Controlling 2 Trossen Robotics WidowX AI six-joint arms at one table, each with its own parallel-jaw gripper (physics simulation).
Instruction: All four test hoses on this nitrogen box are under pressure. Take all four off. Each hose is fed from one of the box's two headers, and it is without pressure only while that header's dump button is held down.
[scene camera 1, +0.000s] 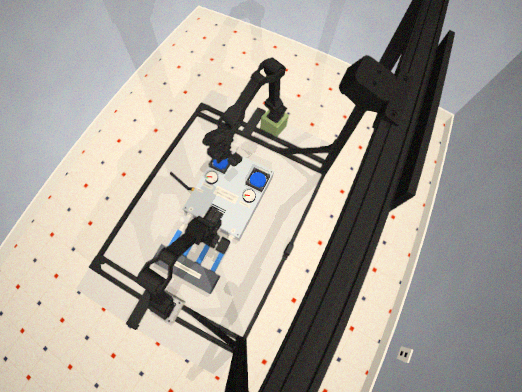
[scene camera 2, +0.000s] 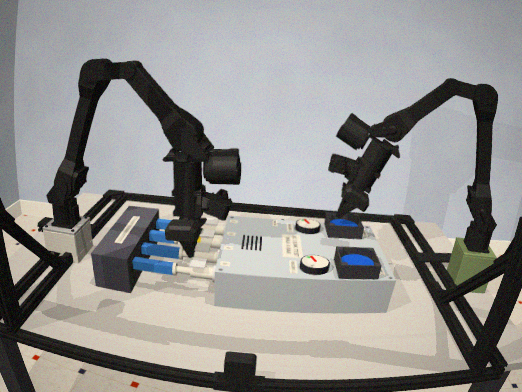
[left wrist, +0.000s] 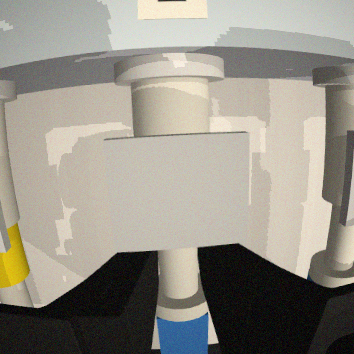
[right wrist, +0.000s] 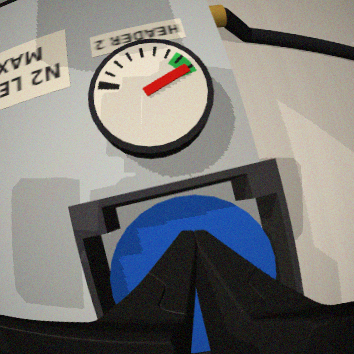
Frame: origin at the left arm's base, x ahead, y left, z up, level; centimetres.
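Seen in the pictures: left gripper, fingertip midpoint: (scene camera 2: 191, 255) (left wrist: 176, 238); right gripper, fingertip midpoint: (scene camera 1: 218, 163) (scene camera 2: 337, 217) (right wrist: 192, 241); left arm's base, link origin: (scene camera 1: 165, 306) (scene camera 2: 66, 222); right arm's base, link origin: (scene camera 1: 275, 115) (scene camera 2: 476, 246).
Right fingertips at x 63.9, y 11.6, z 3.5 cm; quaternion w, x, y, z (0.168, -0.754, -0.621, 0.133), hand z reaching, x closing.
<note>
Offsets run from my right fingertips to a thing's top centre. "*": to the spot under its first point.
The grey nitrogen box (scene camera 1: 230, 211) (scene camera 2: 298, 288) has two gauges and two blue dump buttons. Four blue hoses run from it to a dark manifold block @(* dx -48.5, dy -15.8, dz -3.4 cm) (scene camera 1: 193, 278) (scene camera 2: 112, 264). My right gripper (scene camera 1: 222, 157) (scene camera 2: 346, 215) (right wrist: 192, 241) is shut, its tip on the far button @(dx +1.9, dy -0.1, dz -1.8 cm) (scene camera 2: 343, 222) (right wrist: 218, 221) labelled header 2. That header's gauge @(* dx -5.4, dy -0.4, dz -1.9 cm) (right wrist: 151, 116) needle points at the green mark. My left gripper (scene camera 1: 210, 233) (scene camera 2: 187, 243) (left wrist: 176, 238) is shut on the beige stem of the third hose from the back @(* dx -37.6, dy -14.7, dz -5.3 cm) (scene camera 2: 160, 250) (left wrist: 182, 333), just below its grey tag @(dx -28.5, dy -13.6, dz -3.7 cm) (left wrist: 175, 189).
The near dump button @(dx +2.1, dy -19.1, dz -1.8 cm) (scene camera 1: 258, 180) (scene camera 2: 357, 260) is untouched. A hose with a yellow band @(* dx -31.2, dy -7.6, dz -5.4 cm) (left wrist: 12, 256) sits beside the gripped one. A black cable @(* dx -12.9, dy +15.1, dz -10.1 cm) (scene camera 1: 179, 180) (right wrist: 288, 36) lies beside the box. A black frame rail (scene camera 2: 143, 365) rings the work area. A green block (scene camera 1: 274, 122) stands at the back.
</note>
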